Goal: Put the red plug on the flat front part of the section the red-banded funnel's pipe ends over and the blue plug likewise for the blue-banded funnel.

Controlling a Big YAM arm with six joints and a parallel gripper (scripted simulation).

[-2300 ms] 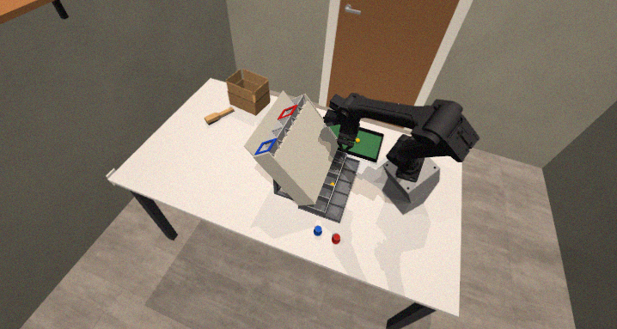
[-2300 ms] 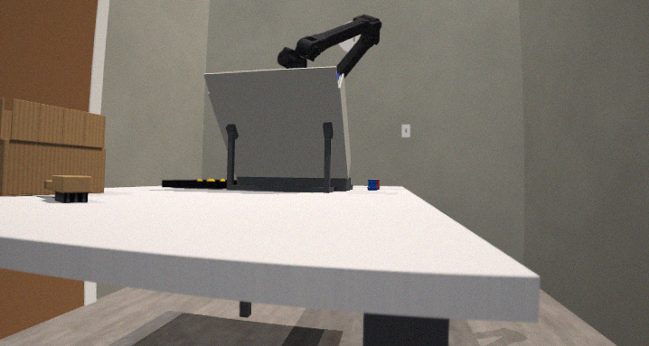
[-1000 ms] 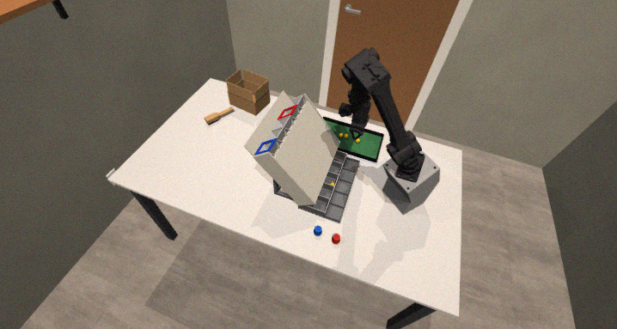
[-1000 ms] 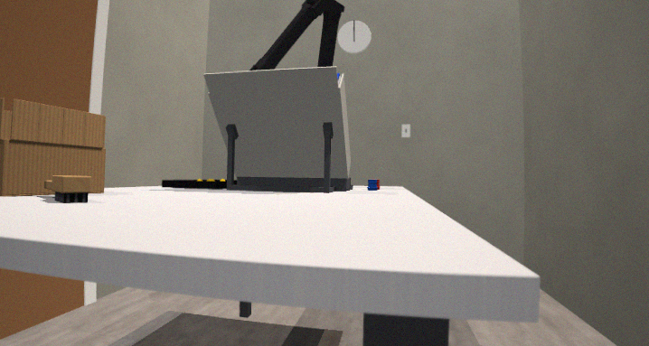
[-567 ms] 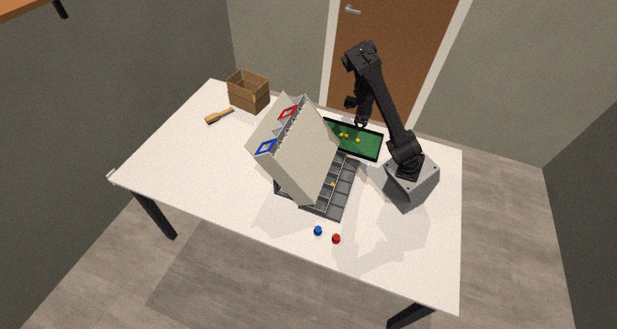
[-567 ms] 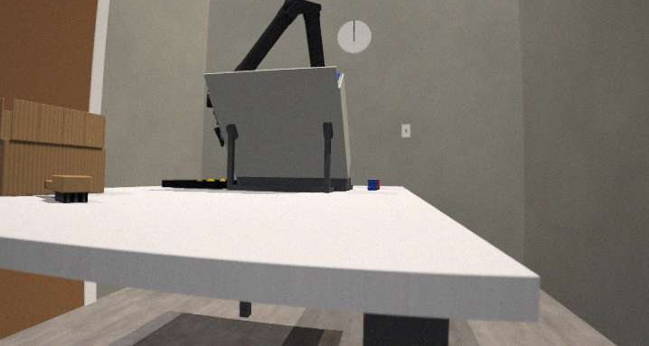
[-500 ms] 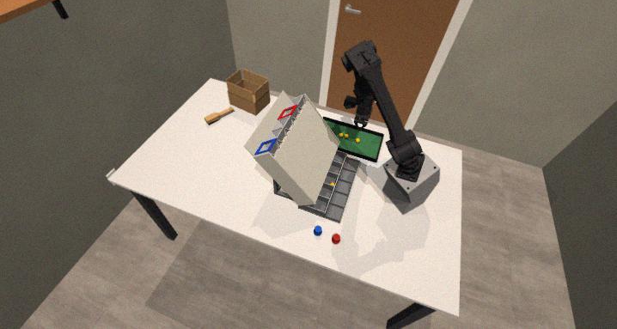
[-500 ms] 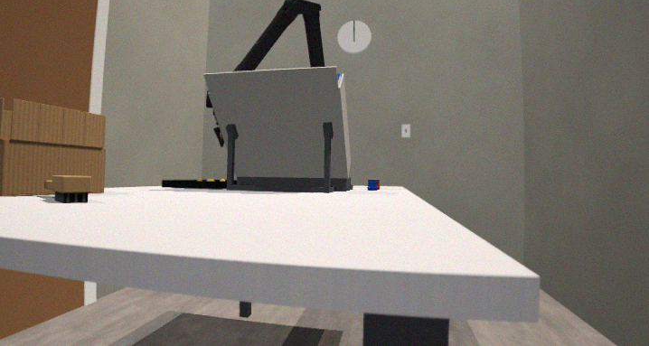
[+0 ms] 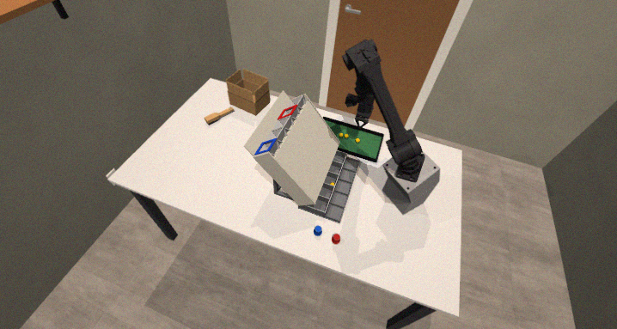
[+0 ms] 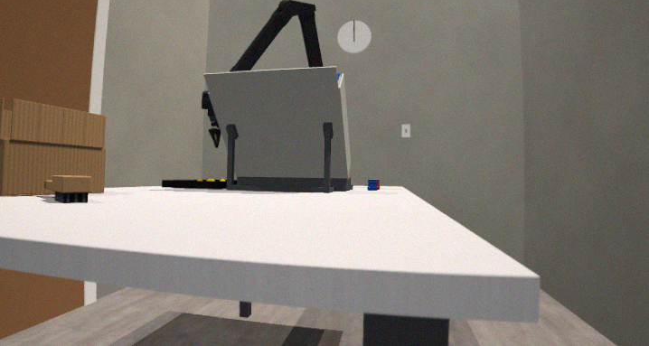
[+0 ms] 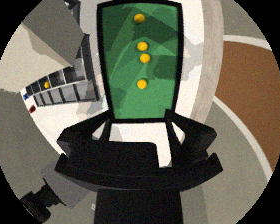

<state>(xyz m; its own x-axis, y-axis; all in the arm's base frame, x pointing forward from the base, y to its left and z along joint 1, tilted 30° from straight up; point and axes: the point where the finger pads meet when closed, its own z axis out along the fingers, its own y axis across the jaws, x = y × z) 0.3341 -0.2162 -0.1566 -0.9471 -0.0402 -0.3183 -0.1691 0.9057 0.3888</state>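
The green marble tray is 5 cm ahead of my hand and 16 cm below it. Also, from my hand: grey cover 10 cm ahead, 35 cm to the left, 4 cm above.
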